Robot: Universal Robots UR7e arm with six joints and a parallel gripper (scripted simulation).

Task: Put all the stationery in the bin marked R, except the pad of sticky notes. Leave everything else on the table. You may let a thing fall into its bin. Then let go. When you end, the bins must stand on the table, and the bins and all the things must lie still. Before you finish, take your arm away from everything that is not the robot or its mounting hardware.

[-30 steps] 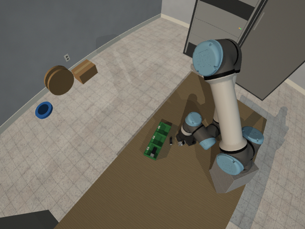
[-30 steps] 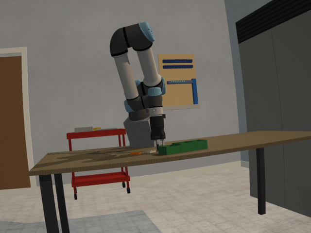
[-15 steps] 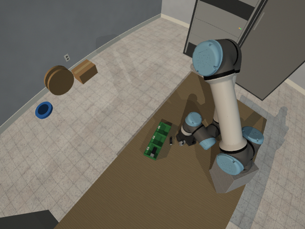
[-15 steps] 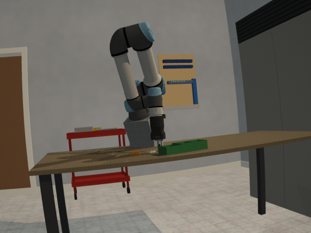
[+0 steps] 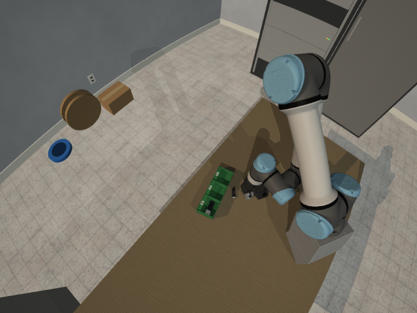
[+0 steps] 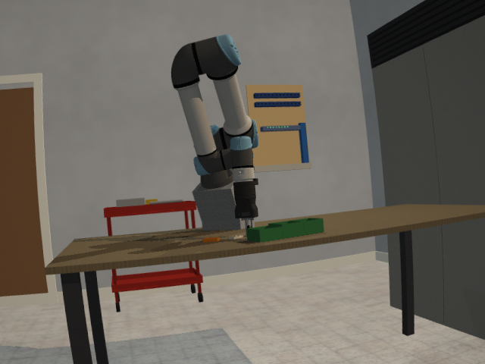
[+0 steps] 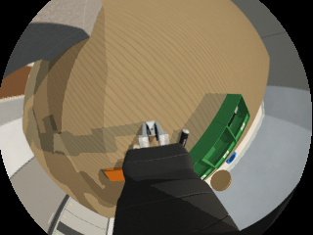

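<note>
The beige dotted tile is 40 mm ahead of my hand, 60 mm to the right of it and 10 mm below it. Also, from my hand: black stick 60 mm ahead, 40 mm to the left, 10 mm below; then small grey piece 10 mm below; then orange pad 50 mm ahead, 140 mm to the right, 10 mm below.
</note>
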